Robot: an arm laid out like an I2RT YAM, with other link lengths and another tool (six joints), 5 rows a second.
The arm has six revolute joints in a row. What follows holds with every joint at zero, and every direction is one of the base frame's. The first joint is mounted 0.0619 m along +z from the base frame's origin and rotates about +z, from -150 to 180 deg. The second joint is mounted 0.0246 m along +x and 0.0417 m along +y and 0.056 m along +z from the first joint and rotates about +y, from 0 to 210 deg. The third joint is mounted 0.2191 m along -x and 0.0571 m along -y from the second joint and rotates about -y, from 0 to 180 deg. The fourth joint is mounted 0.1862 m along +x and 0.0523 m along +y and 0.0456 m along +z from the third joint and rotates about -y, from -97 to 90 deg. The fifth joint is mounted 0.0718 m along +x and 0.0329 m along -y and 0.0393 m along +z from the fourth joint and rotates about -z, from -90 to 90 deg. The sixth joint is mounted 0.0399 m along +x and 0.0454 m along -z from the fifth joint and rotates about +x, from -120 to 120 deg. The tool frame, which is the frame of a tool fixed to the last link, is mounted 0.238 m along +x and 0.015 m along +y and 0.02 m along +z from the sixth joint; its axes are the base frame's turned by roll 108.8, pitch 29.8 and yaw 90 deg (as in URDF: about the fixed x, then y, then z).
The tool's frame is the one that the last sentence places.
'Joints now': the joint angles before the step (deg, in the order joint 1, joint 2, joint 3, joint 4, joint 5, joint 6). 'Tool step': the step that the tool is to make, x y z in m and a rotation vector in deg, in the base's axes. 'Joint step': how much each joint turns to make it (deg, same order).
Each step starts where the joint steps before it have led.
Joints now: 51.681, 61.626, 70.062, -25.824, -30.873, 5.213
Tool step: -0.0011, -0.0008, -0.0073, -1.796, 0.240, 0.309
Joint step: 0.002, 0.878, 1.605, -2.867, 0.002, -1.136
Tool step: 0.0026, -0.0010, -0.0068, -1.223, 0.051, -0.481
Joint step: -0.003, 0.359, 0.313, -1.246, 0.696, -0.591
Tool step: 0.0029, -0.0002, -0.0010, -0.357, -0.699, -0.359
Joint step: -0.042, 0.217, 0.301, -0.279, 0.571, -0.699
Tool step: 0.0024, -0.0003, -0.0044, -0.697, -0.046, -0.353
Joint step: -0.044, 0.285, 0.014, -0.429, 0.459, -0.372
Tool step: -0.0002, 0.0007, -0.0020, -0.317, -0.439, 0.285
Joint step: 0.039, 0.281, 0.011, -0.037, -0.027, -0.680
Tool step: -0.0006, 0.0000, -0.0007, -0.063, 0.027, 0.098
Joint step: 0.036, -0.026, -0.107, -0.008, -0.051, -0.046
